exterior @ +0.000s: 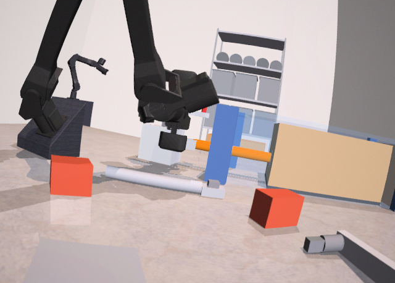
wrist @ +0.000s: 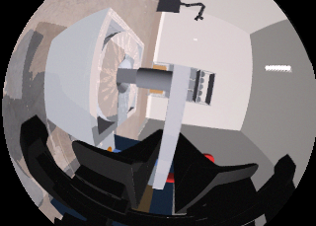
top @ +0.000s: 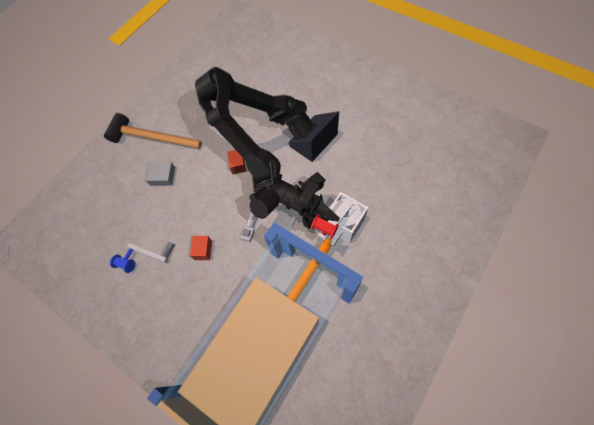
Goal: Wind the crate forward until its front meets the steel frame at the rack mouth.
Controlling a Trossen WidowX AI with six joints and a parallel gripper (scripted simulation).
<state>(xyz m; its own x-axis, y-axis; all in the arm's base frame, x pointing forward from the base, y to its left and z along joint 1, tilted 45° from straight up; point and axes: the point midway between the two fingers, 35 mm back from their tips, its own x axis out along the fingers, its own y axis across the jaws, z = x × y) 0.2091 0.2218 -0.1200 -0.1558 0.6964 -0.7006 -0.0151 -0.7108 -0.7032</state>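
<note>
My gripper tip is 10 mm to the left of the crank handle, 10 mm below it and 10 mm short of it. From my gripper tip the other things lie so: frame 110 mm ahead, 30 mm below, 10 mm to the left; red knob 50 mm ahead, 40 mm above, 10 mm to the right; grey winch 100 mm below, 60 mm behind, 20 mm to the right.
</note>
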